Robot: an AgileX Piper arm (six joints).
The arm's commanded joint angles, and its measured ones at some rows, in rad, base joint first. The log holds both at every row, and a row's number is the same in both.
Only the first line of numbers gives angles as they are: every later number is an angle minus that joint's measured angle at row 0.
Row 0, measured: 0.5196, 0.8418, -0.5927, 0.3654, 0.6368, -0.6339
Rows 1 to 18, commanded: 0.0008, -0.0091, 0.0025, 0.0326, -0.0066, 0.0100; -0.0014, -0.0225, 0.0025, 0.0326, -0.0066, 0.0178; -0.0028, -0.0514, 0.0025, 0.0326, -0.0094, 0.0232; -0.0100, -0.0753, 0.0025, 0.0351, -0.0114, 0.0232; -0.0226, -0.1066, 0.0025, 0.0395, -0.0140, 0.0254; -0.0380, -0.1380, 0.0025, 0.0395, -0.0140, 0.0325; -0.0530, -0.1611, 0.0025, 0.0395, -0.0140, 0.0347; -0.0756, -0.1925, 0.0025, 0.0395, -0.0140, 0.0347; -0.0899, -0.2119, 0.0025, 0.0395, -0.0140, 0.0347; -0.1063, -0.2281, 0.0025, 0.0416, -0.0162, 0.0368; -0.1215, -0.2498, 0.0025, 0.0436, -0.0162, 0.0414; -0.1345, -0.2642, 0.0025, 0.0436, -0.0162, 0.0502; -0.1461, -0.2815, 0.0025, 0.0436, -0.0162, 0.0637; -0.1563, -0.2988, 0.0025, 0.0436, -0.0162, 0.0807; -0.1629, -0.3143, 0.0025, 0.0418, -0.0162, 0.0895; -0.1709, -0.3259, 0.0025, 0.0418, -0.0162, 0.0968; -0.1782, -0.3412, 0.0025, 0.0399, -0.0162, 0.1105; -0.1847, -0.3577, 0.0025, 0.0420, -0.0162, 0.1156
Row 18, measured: -0.1551, -0.3045, 0.0000, 0.0366, -0.0117, 0.0764
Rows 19 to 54, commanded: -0.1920, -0.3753, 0.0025, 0.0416, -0.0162, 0.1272; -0.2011, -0.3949, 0.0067, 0.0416, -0.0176, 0.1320; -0.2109, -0.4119, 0.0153, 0.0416, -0.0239, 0.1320; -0.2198, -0.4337, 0.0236, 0.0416, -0.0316, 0.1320; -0.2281, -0.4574, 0.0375, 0.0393, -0.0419, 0.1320; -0.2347, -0.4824, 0.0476, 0.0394, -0.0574, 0.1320; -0.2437, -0.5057, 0.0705, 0.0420, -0.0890, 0.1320; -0.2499, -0.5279, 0.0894, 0.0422, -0.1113, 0.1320; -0.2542, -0.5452, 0.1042, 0.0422, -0.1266, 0.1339; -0.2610, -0.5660, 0.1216, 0.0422, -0.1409, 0.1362; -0.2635, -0.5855, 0.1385, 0.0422, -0.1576, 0.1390; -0.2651, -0.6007, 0.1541, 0.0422, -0.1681, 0.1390; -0.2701, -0.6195, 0.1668, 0.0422, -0.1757, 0.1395; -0.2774, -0.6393, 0.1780, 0.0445, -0.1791, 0.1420; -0.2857, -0.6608, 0.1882, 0.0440, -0.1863, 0.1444; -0.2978, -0.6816, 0.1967, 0.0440, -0.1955, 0.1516; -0.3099, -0.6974, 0.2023, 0.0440, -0.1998, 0.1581; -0.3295, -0.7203, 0.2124, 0.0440, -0.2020, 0.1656; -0.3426, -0.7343, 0.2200, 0.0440, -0.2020, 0.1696; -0.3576, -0.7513, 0.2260, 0.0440, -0.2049, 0.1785; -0.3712, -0.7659, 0.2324, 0.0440, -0.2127, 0.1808; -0.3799, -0.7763, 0.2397, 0.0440, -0.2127, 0.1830; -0.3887, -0.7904, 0.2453, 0.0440, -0.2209, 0.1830; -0.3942, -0.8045, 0.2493, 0.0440, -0.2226, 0.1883; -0.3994, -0.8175, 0.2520, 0.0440, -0.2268, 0.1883; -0.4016, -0.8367, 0.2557, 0.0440, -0.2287, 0.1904; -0.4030, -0.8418, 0.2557, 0.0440, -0.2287, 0.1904; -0.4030, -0.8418, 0.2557, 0.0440, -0.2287, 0.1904; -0.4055, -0.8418, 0.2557, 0.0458, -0.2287, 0.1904; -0.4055, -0.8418, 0.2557, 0.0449, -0.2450, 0.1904; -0.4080, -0.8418, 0.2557, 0.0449, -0.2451, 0.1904; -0.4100, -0.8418, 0.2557, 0.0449, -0.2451, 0.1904; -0.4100, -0.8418, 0.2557, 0.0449, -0.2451, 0.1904; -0.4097, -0.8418, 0.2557, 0.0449, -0.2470, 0.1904; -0.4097, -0.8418, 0.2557, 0.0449, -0.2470, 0.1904; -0.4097, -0.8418, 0.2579, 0.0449, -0.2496, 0.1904
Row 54, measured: -0.4031, -0.8355, 0.2541, 0.0414, -0.2335, 0.1905
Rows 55 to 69, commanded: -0.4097, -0.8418, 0.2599, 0.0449, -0.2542, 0.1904; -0.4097, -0.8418, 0.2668, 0.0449, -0.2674, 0.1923; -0.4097, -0.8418, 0.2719, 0.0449, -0.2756, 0.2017; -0.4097, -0.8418, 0.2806, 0.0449, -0.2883, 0.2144; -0.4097, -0.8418, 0.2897, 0.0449, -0.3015, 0.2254; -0.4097, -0.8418, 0.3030, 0.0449, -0.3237, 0.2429; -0.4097, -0.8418, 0.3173, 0.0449, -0.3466, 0.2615; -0.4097, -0.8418, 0.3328, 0.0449, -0.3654, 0.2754; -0.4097, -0.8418, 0.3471, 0.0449, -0.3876, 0.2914; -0.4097, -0.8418, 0.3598, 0.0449, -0.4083, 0.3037; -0.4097, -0.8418, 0.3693, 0.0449, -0.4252, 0.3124; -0.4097, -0.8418, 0.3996, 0.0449, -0.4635, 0.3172; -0.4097, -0.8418, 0.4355, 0.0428, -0.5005, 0.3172; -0.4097, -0.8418, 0.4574, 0.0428, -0.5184, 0.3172; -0.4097, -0.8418, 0.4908, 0.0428, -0.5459, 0.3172
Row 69, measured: -0.4031, -0.8355, 0.4108, 0.0414, -0.4555, 0.3099
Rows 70 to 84, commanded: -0.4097, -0.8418, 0.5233, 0.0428, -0.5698, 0.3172; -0.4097, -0.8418, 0.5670, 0.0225, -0.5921, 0.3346; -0.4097, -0.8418, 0.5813, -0.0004, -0.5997, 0.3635; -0.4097, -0.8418, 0.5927, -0.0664, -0.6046, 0.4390; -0.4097, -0.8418, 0.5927, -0.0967, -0.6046, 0.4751; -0.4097, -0.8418, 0.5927, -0.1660, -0.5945, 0.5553; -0.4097, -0.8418, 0.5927, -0.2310, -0.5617, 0.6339; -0.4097, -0.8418, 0.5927, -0.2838, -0.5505, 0.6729; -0.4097, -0.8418, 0.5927, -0.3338, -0.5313, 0.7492; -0.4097, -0.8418, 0.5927, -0.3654, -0.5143, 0.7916; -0.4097, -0.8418, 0.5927, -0.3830, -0.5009, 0.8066; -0.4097, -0.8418, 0.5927, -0.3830, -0.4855, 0.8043; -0.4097, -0.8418, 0.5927, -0.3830, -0.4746, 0.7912; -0.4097, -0.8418, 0.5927, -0.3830, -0.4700, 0.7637; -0.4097, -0.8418, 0.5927, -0.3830, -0.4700, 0.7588
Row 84, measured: -0.4031, -0.8370, 0.5875, -0.3565, -0.4877, 0.7679
